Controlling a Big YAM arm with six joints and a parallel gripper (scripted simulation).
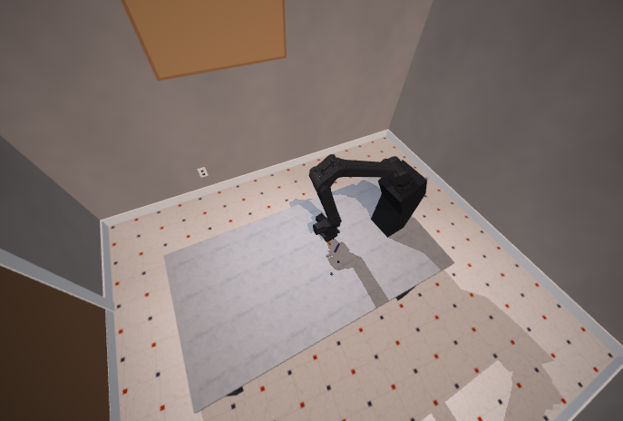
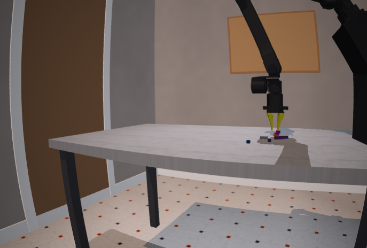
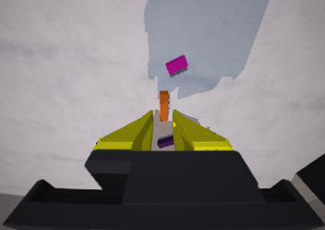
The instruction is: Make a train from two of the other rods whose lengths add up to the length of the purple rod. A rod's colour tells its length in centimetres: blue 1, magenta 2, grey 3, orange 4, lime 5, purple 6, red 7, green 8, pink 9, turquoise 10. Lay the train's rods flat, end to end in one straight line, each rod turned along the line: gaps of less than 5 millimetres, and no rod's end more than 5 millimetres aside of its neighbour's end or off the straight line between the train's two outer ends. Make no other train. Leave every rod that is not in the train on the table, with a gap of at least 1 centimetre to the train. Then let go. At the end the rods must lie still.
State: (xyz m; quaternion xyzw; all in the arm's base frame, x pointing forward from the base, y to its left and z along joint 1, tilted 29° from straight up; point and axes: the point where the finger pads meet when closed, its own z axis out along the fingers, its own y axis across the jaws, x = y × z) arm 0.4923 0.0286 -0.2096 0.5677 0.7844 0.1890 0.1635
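Right now the orange rod is 3 cm below my hand. The rest, counted from my hand: grey rod 2 cm ahead, 8 cm to the left, 3 cm below; purple rod 4 cm behind, 5 cm to the left, 3 cm below.
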